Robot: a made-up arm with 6 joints. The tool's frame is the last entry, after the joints. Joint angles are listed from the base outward. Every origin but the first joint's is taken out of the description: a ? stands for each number. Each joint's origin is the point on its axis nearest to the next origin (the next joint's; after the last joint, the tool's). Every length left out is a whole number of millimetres.
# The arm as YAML. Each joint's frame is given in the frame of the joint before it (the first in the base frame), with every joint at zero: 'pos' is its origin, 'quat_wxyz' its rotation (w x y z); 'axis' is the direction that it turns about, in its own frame. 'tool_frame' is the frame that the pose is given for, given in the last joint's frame.
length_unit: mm
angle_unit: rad
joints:
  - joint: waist
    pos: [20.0, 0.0, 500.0]
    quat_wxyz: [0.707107, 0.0, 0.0, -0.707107]
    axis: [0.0, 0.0, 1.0]
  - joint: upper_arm
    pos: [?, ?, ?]
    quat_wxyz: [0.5, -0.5, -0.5, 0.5]
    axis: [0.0, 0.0, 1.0]
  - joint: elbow
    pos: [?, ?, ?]
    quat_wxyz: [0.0, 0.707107, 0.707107, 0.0]
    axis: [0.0, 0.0, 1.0]
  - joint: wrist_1
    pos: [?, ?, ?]
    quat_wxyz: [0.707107, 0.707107, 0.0, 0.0]
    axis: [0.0, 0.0, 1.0]
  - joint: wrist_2
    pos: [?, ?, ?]
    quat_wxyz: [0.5, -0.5, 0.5, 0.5]
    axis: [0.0, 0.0, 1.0]
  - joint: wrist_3
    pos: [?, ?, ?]
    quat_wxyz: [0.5, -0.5, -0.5, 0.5]
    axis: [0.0, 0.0, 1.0]
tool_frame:
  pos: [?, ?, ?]
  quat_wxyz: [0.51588, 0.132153, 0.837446, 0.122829]
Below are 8 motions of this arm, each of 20 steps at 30 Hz.
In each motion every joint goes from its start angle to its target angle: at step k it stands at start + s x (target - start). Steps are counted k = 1, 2, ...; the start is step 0. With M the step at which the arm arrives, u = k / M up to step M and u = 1 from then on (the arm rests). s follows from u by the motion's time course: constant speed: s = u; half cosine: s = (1 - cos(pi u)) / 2; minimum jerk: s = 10 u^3 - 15 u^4 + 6 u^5.
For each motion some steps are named. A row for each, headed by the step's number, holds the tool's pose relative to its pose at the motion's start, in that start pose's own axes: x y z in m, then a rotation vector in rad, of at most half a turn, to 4 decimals.
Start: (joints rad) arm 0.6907 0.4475 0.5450 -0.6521 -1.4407 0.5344
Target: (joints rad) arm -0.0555 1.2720 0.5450 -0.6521 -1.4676 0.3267
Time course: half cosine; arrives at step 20
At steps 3, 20:
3: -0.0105 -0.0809 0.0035 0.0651 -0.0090 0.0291
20: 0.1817 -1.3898 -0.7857 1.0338 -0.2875 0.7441

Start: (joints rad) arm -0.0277 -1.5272 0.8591 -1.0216 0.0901 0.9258
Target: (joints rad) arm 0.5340 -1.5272 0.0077 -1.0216 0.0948 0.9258
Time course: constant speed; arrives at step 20
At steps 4, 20:
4: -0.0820 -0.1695 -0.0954 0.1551 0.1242 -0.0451
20: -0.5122 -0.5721 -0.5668 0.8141 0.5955 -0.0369

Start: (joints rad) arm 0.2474 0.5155 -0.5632 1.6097 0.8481 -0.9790
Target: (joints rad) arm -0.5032 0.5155 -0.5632 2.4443 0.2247 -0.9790
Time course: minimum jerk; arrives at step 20
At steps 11, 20:
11: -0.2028 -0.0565 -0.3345 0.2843 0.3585 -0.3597
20: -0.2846 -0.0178 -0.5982 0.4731 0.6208 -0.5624

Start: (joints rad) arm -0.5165 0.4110 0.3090 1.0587 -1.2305 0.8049
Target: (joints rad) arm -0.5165 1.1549 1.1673 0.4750 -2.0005 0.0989
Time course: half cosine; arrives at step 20
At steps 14, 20:
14: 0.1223 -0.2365 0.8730 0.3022 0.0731 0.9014
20: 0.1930 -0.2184 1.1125 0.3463 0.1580 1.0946

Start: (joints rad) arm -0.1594 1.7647 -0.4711 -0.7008 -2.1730 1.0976
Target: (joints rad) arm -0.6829 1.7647 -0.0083 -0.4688 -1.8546 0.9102
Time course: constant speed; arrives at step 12
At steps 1, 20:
1: -0.0194 0.0080 -0.0511 -0.0103 -0.0006 -0.0501
20: -0.2191 -0.0394 -0.6482 -0.1897 -0.2482 -0.5672

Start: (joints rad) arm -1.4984 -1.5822 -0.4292 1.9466 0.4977 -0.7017
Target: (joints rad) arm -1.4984 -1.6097 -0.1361 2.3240 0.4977 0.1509
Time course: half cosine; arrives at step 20
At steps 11, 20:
11: -0.0683 0.0312 0.0452 -0.5796 0.3108 -0.3975
20: -0.1138 0.0560 0.0715 -0.9843 0.5861 -0.6624

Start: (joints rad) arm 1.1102 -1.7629 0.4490 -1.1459 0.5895 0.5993
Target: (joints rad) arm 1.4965 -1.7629 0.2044 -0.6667 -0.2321 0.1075
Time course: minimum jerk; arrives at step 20
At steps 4, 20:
4: -0.0069 -0.0385 0.0175 0.0165 0.0356 0.0202
20: -0.1963 -0.6547 0.2062 0.5139 0.7161 0.1869

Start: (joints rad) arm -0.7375 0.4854 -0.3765 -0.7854 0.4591 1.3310
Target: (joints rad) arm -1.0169 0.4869 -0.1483 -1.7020 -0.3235 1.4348
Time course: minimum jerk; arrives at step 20
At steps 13, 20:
13: 0.0099 0.0167 -0.0063 0.5413 -0.1333 0.6405
20: 0.0055 0.0025 0.0210 0.6568 -0.3061 0.8223

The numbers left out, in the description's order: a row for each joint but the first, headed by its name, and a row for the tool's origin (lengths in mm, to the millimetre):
upper_arm: -10.0 -10.0 0.0
elbow: -20.0 -1540.0 0.0
wrist_1: -20.0 420.0 0.0
wrist_2: -20.0 300.0 0.0
wrist_3: 10.0 -20.0 0.0
tool: 10.0 20.0 0.0

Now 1 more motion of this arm.
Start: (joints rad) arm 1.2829 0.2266 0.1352 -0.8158 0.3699 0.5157
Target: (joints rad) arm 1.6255 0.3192 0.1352 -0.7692 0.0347 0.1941
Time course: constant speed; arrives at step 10
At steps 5, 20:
5: 0.1069 0.1026 -0.0478 0.1105 0.2086 0.2779
20: 0.1942 0.2269 -0.1091 0.2220 0.4524 0.5084

